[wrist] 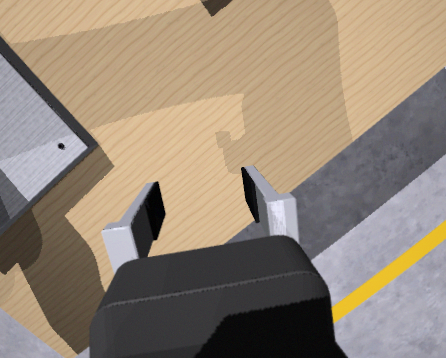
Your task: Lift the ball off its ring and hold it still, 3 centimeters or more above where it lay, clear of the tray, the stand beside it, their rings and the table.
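Frame: origin at the arm's base, x ahead, y left, z up, level; metres.
Seen in the pictures: gripper, fingertip midpoint: [202, 191].
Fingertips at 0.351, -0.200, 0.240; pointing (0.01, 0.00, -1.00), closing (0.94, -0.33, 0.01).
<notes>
A point is followed by its place in that frame, as x, y, z.
My gripper [202, 191] {0.351, -0.200, 0.240} is open and empty in the wrist view, its two fingers wide apart above the light wooden table [165, 145] {0.295, -0.181, -0.056}, near the table's edge. The ball and its ring do not show in this view. A grey metal block [37, 120] {0.161, -0.058, -0.007} with a dark rim and a small dark hole near its corner is cut off by the left border. It lies to the left of the fingers, apart from them. I cannot tell whether it is the tray or the stand.
A small part of a dark brown thing or shadow [216, 6] {0.470, -0.034, -0.056} shows at the top border. Shadows fall across the table. Past the table's diagonal edge at the right lies the grey floor [395, 220], with a yellow line [390, 272] on it.
</notes>
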